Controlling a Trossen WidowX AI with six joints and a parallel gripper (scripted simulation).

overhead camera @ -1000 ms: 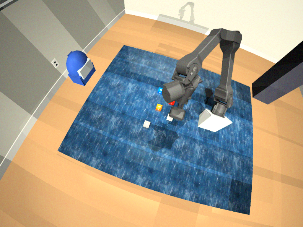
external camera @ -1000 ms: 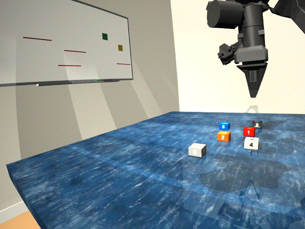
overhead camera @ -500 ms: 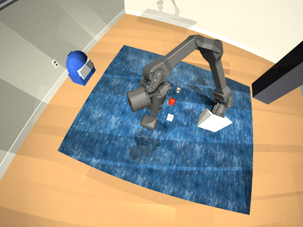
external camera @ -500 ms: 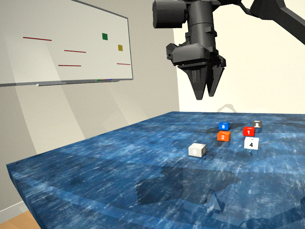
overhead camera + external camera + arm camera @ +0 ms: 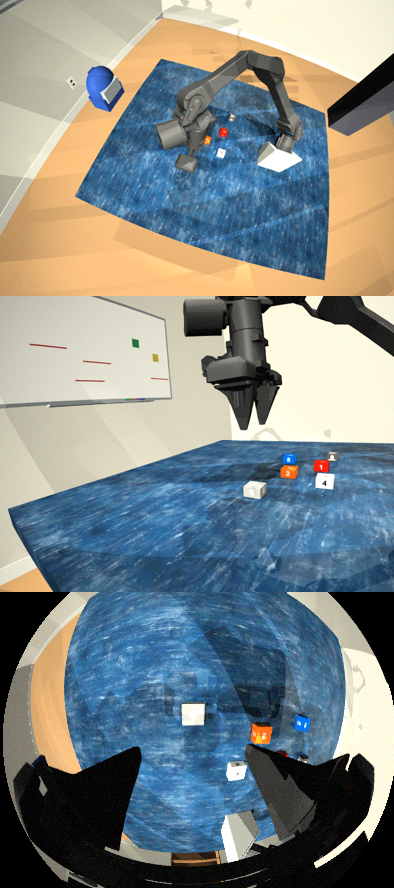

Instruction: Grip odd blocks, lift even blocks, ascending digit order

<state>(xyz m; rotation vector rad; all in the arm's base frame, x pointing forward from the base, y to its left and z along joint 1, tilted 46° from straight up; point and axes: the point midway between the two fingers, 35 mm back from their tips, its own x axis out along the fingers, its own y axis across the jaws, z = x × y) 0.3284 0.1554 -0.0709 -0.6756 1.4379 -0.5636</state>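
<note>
My gripper tip is now 11 cm above the grey block marked 0. The rest, counted from my gripper tip: red block (8 cm behind, 20 cm to the right, 11 cm below); then white block (11 cm behind, 9 cm to the right, 11 cm below); then orange block (2 cm behind, 13 cm to the right, 11 cm below).
</note>
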